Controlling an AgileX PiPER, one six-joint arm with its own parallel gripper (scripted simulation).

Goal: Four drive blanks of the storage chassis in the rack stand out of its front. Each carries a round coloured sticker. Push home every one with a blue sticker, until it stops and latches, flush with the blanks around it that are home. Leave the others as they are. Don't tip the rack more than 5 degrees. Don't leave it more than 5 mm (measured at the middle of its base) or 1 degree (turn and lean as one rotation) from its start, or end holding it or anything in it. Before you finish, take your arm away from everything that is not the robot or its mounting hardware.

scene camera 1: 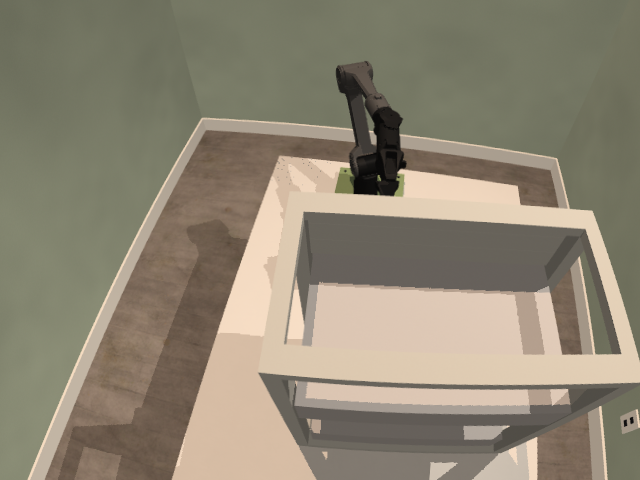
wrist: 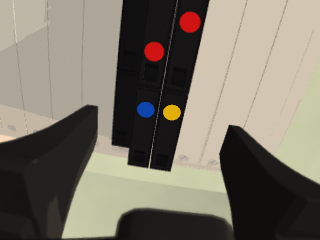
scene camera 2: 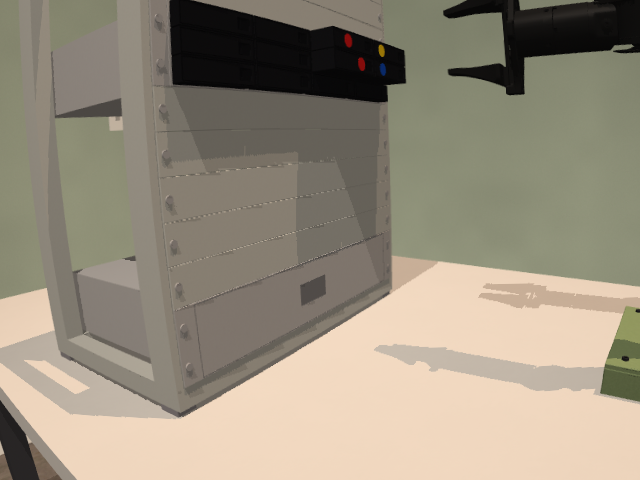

Labels:
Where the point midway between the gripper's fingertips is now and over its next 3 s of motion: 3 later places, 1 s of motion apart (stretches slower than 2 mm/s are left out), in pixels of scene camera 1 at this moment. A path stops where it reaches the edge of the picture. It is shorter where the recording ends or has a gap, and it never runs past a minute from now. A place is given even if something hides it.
My gripper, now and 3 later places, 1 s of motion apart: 389, 192; 348, 194; 346, 227; 345, 244

